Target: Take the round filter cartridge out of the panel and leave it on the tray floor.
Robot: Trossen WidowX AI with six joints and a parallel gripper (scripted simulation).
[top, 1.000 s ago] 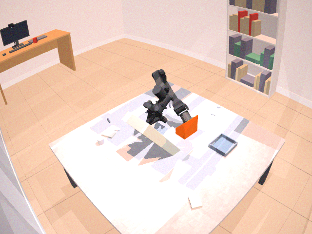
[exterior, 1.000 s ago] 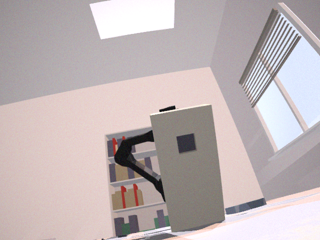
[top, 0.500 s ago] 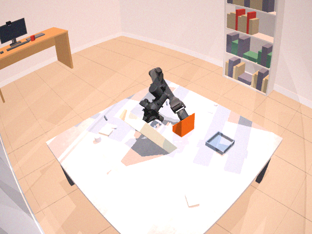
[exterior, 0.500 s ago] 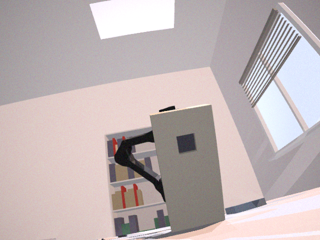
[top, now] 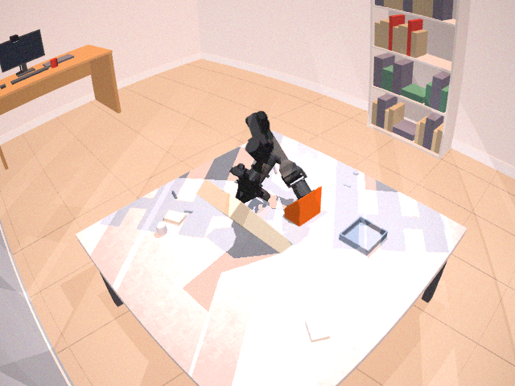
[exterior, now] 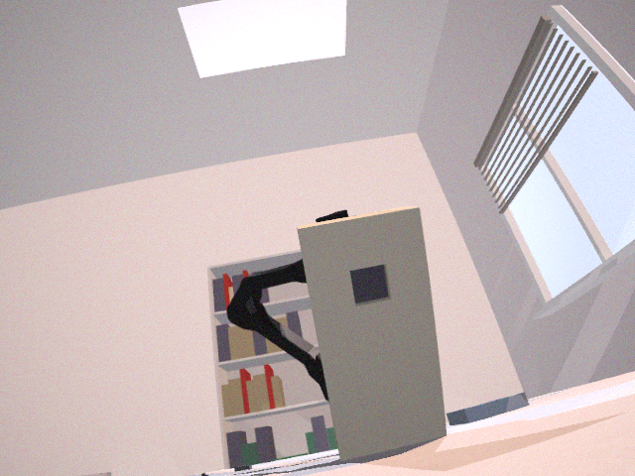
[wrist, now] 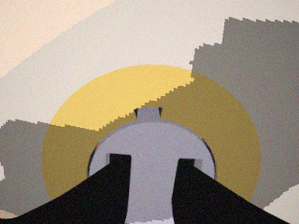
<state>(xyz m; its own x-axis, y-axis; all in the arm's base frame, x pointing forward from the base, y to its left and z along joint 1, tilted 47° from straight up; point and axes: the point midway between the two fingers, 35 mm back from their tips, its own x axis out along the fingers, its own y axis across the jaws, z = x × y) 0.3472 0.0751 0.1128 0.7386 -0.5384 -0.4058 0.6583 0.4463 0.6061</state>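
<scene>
The round filter cartridge lies 10 mm below my gripper tip and 10 mm ahead of it. The rest, counted from my gripper tip: beige service panel (80 mm below, 40 mm behind); then blue-grey tray (380 mm behind, 320 mm to the left, 250 mm below).
</scene>
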